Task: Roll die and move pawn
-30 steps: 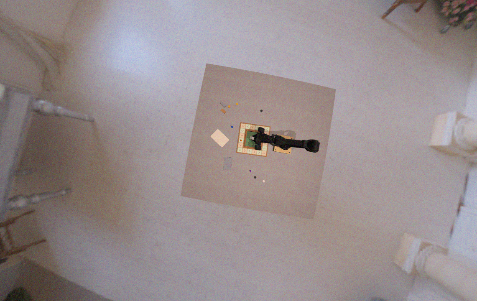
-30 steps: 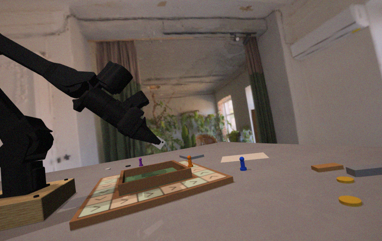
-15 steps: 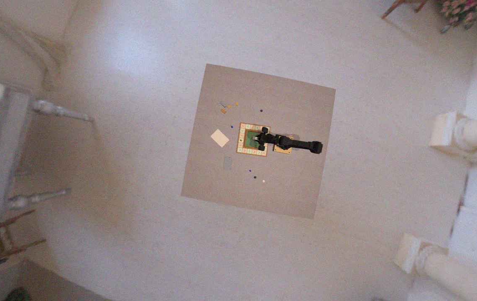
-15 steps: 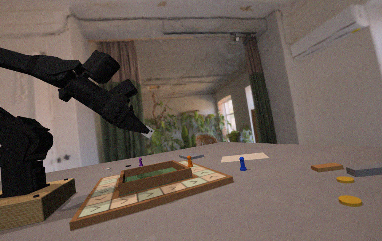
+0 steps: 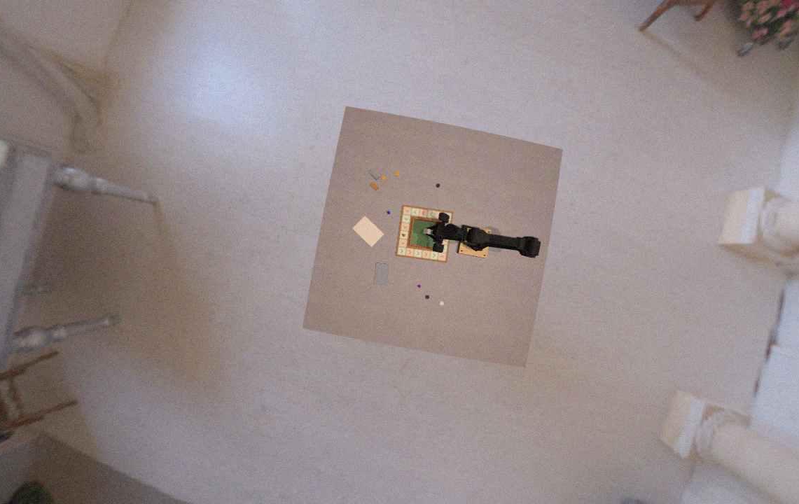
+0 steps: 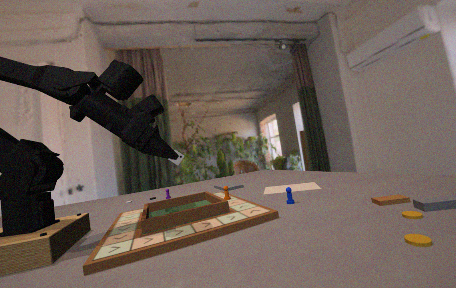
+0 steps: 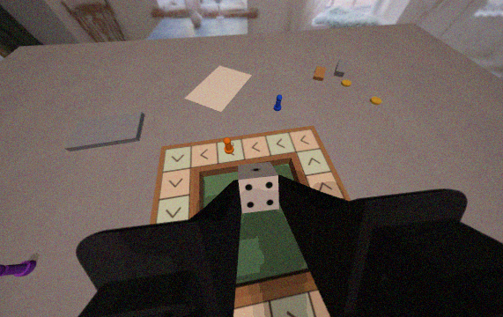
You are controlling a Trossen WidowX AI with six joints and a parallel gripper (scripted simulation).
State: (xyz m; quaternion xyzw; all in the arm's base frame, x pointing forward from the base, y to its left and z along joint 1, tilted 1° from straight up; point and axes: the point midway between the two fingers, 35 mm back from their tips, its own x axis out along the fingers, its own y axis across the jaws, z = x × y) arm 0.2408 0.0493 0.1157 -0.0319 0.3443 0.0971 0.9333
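Right now the white die is right at my gripper tip. The rest, counted from my gripper tip: blue pawn (230 mm ahead, 30 mm to the right, 110 mm below); then orange pawn (100 mm ahead, 50 mm to the left, 100 mm below); then purple pawn (90 mm behind, 280 mm to the left, 110 mm below).
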